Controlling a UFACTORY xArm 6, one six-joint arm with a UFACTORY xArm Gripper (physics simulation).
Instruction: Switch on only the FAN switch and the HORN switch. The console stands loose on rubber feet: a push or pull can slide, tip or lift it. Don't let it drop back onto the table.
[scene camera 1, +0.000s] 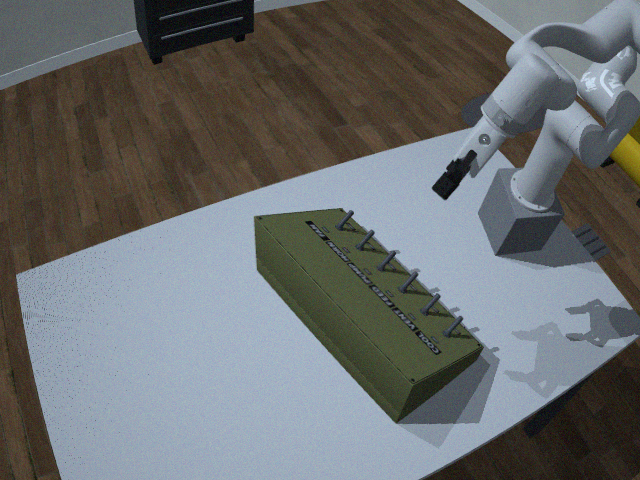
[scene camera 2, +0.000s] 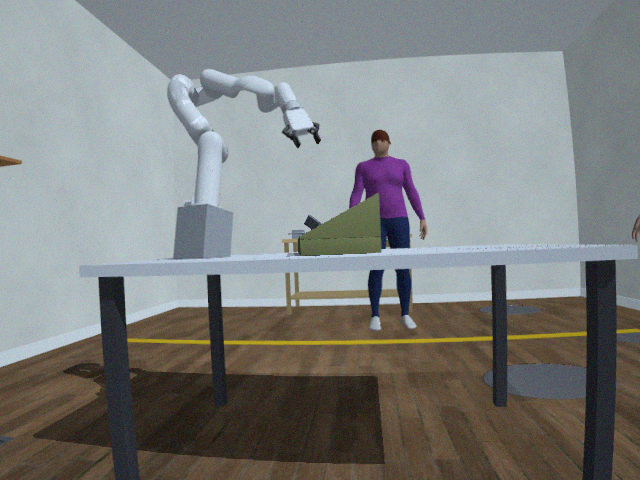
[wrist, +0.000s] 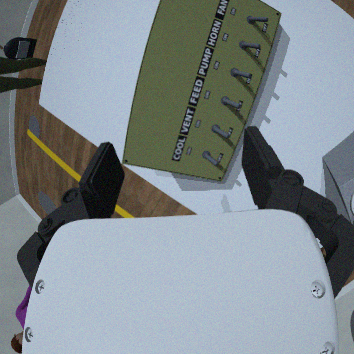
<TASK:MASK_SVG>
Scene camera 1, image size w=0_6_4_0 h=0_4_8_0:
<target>gripper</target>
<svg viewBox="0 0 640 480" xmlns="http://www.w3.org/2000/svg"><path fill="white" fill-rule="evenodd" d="M483 105L481 106L483 117L463 141L453 160L446 167L447 172L444 172L432 186L432 190L443 200L449 198L468 172L471 178L475 178L507 137L516 137L499 128L487 116Z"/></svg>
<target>olive wedge console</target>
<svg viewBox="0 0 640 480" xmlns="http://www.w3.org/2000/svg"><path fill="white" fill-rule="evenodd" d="M254 216L257 271L329 353L395 423L398 423L426 402L478 359L484 347L460 324L463 317L458 316L455 319L438 302L441 296L437 293L433 297L415 279L418 276L417 272L413 272L411 275L393 258L396 255L394 250L388 253L372 237L375 234L373 230L367 233L352 218L354 214L352 210L346 213L342 208Z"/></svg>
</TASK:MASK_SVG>
